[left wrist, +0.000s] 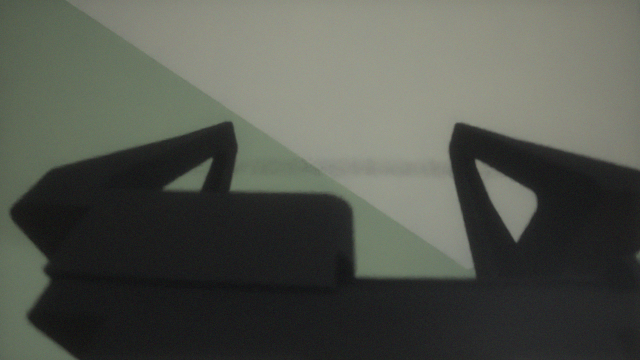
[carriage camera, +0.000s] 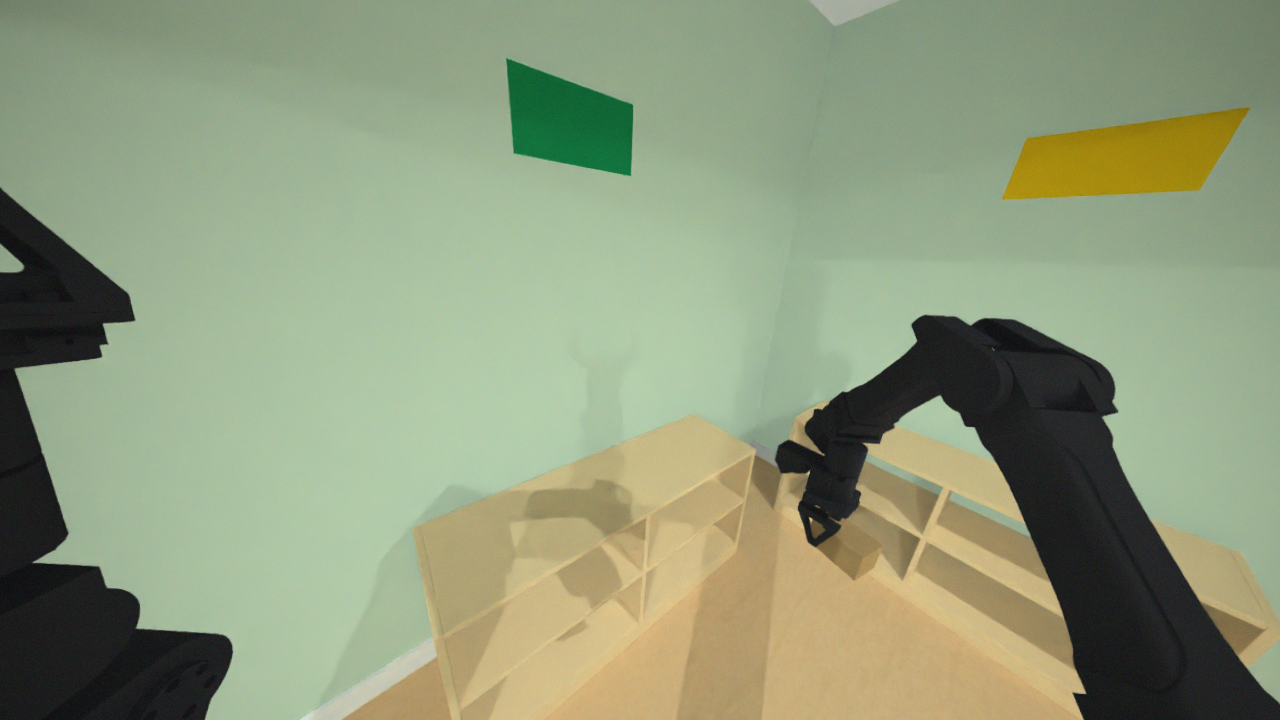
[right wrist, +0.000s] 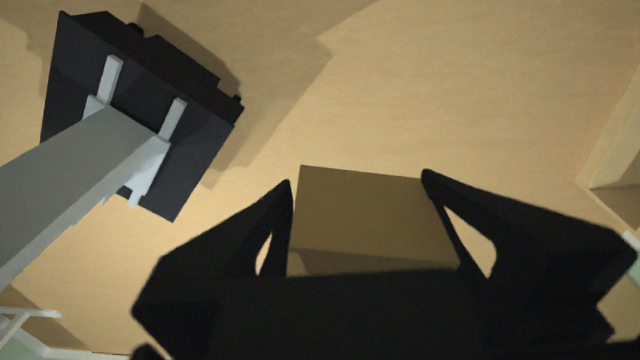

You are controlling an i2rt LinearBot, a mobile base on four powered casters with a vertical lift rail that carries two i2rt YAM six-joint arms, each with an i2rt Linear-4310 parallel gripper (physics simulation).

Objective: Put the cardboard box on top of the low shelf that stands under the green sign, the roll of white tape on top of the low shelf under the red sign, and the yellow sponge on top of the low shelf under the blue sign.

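Places are measured from the left arm's base along level axes (x back, y up, z left), in metres.
Where they show: left gripper, between the fingertips: [left wrist: 342,134]; right gripper, between the fingertips: [carriage camera: 819,536] [right wrist: 355,184].
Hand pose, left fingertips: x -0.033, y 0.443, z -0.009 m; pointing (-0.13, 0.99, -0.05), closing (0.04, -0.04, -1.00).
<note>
Each offset is from my left fingertips to the top centre of the thing. Level surfaces: height alone.
The cardboard box @(dy -0.506, dx -0.342, dz -0.684 m) [carriage camera: 848,548] [right wrist: 367,215] is held in my right gripper [carriage camera: 819,528] [right wrist: 355,184], which is shut on it. In the carriage camera the box shows in front of the shelf on the right. The green sign @(dy +0.363, dx -1.039, dz -0.062 m) [carriage camera: 572,119] is on the left wall. Under it stands a low wooden shelf @(dy -0.878 m) [carriage camera: 653,452], with shadows on its top, to the left of the box in the picture. My left gripper [left wrist: 342,134] is open and empty, raised toward the ceiling; part of it shows at the left edge of the carriage camera. Tape, sponge, red sign and blue sign do not show.
A second low shelf [carriage camera: 971,471] stands under the yellow sign [carriage camera: 1123,154] on the right wall, behind my right arm. The two shelves stand near the room's corner. In the right wrist view, my dark base [right wrist: 200,165] and grey lift rail [right wrist: 75,160] show at the left.
</note>
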